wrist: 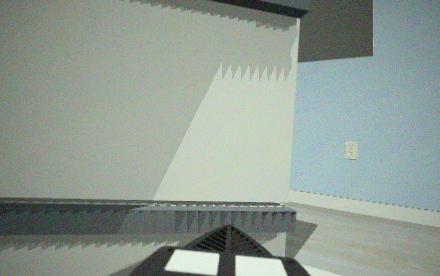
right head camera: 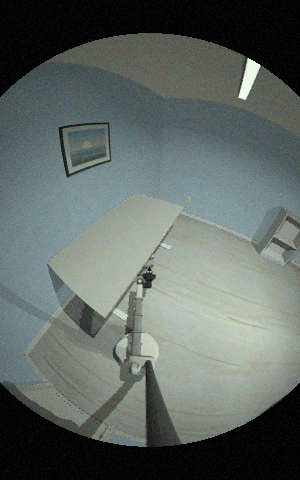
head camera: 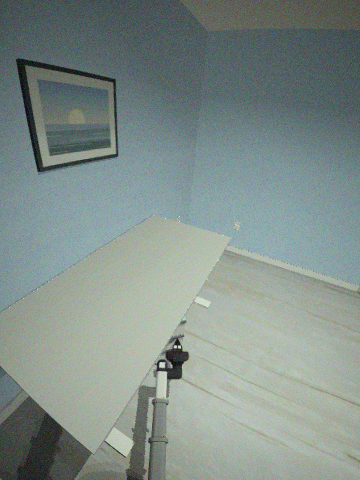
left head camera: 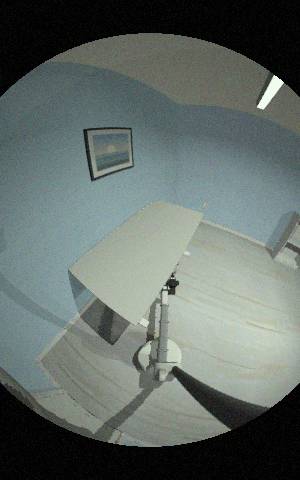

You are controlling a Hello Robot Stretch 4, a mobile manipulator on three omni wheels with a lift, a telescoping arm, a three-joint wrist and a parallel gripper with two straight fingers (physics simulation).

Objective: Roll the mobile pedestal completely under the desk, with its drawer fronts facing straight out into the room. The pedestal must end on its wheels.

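Observation:
The pedestal's pale drawer front (wrist: 125,120) fills the left and middle of the wrist view, with dark strips above and below it. In the head view a small part of the pedestal (head camera: 180,329) shows at the desk's front edge; the rest is hidden by the desk top (head camera: 115,300) (left head camera: 135,255) (right head camera: 115,245). The desk's dark underside (wrist: 335,32) shows at the top right of the wrist view. The pedestal's wheels do not show. My gripper (head camera: 177,341) (left head camera: 173,276) (right head camera: 149,269) (wrist: 228,244) is shut and empty, close in front of the drawer fronts; whether it touches them I cannot tell.
Two white desk feet (head camera: 202,301) (head camera: 119,441) stick out past the front edge, the nearer one left of my arm (head camera: 158,425). A low shelf unit (right head camera: 270,230) stands by the far wall at the right. A wall outlet (wrist: 351,150) shows beyond the pedestal.

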